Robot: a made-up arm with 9 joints.
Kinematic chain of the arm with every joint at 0, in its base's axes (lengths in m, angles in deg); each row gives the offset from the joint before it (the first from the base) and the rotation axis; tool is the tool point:
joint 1: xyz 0 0 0.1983 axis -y
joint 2: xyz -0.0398 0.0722 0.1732 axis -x
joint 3: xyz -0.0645 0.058 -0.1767 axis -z
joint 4: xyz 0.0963 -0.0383 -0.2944 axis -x
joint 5: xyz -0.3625 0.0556 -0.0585 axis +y
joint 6: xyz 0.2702 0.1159 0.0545 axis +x
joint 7: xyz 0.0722 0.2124 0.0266 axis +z
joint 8: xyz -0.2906 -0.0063 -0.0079 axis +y
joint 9: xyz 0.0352 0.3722 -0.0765 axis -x
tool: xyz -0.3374 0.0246 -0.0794
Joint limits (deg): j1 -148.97..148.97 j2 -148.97..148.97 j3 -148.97..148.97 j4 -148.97..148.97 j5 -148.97..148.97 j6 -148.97..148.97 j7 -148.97..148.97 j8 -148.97..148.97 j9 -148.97..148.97
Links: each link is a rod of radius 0.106 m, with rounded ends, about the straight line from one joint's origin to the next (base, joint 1, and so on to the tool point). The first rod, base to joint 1, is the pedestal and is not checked.
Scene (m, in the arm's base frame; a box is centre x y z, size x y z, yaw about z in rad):
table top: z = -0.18
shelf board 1: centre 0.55 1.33 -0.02 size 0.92 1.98 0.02 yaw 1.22
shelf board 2: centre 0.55 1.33 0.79 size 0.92 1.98 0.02 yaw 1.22
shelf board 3: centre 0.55 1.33 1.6 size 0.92 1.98 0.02 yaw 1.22
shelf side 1: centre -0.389 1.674 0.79 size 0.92 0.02 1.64 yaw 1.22
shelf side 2: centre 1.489 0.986 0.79 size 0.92 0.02 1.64 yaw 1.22
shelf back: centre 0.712 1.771 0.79 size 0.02 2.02 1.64 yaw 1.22
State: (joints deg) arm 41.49 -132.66 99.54 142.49 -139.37 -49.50 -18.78 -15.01 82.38
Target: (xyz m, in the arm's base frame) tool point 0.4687 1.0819 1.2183
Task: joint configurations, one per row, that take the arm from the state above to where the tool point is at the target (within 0.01 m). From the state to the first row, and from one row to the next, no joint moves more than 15 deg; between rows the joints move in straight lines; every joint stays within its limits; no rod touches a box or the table.
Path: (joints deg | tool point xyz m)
1: 27.55 -130.73 101.01 136.23 -141.77 -48.61 -29.35 -14.03 81.38 | -0.6469 0.9559 0.8785
2: 13.61 -128.80 102.47 129.96 -144.17 -47.71 -39.92 -13.04 80.37 | -0.3553 1.0294 1.1278
3: -0.34 -126.87 103.94 123.70 -146.57 -46.82 -50.49 -12.06 79.37 | 0.0374 1.0727 1.2530
4: -14.28 -124.93 105.41 117.44 -148.97 -45.93 -61.06 -11.08 78.37 | 0.4687 1.0820 1.2182

